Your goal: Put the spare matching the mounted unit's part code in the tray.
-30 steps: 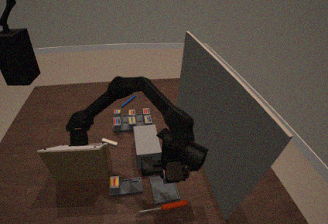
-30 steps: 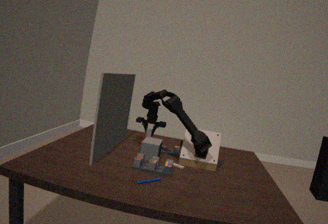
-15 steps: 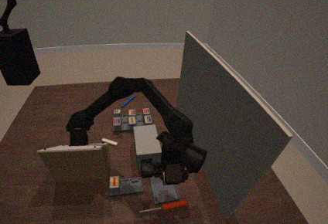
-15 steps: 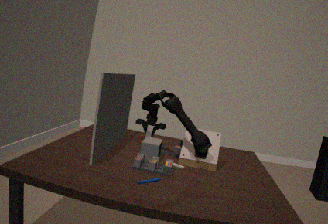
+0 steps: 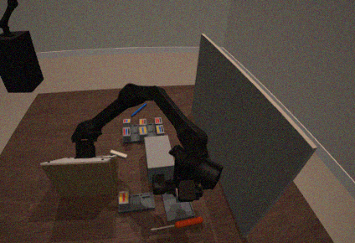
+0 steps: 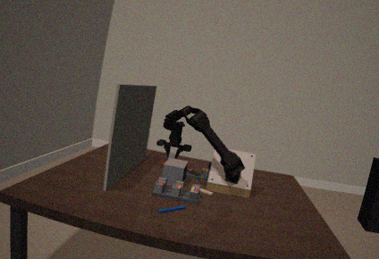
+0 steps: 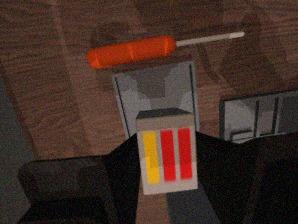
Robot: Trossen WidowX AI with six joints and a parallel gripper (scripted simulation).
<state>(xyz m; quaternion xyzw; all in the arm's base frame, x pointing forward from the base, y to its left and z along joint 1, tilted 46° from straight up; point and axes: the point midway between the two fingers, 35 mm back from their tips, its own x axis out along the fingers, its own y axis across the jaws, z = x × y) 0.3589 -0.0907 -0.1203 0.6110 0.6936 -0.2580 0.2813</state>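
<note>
The grey tray lies 10 mm behind my gripper tip and 60 mm below it. The rest, counted from my gripper tip: mounted unit 70 mm behind, 180 mm to the left, 10 mm below; then grey spare 30 mm above; then grey holder 150 mm behind, 10 mm to the left, 60 mm below.
</note>
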